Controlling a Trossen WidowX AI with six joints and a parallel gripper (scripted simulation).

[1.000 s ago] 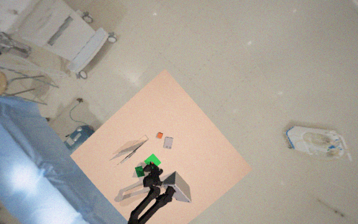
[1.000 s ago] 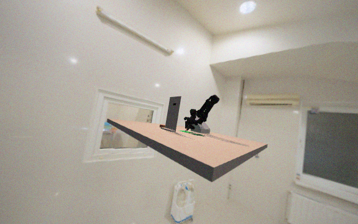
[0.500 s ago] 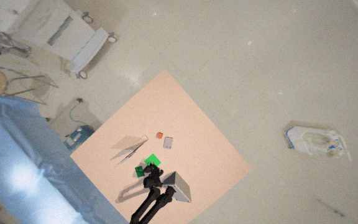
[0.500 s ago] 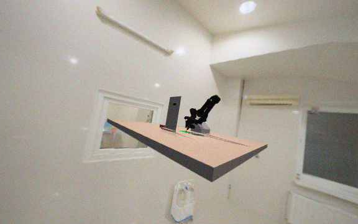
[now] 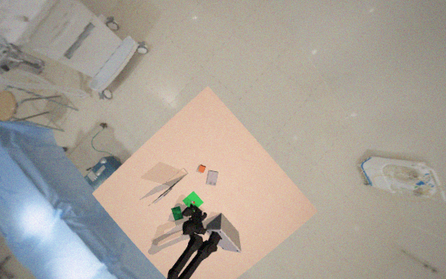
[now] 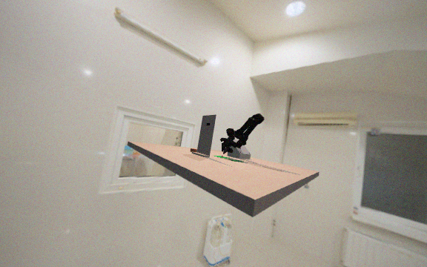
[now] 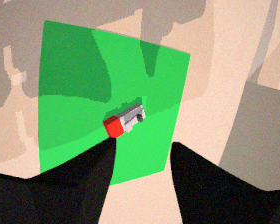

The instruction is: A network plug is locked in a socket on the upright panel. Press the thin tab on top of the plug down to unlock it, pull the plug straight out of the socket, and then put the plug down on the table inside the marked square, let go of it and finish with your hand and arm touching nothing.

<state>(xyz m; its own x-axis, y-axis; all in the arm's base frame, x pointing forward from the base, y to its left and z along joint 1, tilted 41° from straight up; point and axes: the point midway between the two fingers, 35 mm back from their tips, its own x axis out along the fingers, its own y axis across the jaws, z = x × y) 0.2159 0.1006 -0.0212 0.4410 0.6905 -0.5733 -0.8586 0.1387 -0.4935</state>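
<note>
My gripper tip is 3 cm above the network plug, 1 cm to the right of it and 1 cm short of it. Also, from my gripper tip: green marked square: 4 cm below, 1 cm ahead; then grey upright panel: 21 cm ahead, 11 cm above, 1 cm to the left; then dark green patch: 16 cm to the left, 4 cm below, 1 cm behind.
</note>
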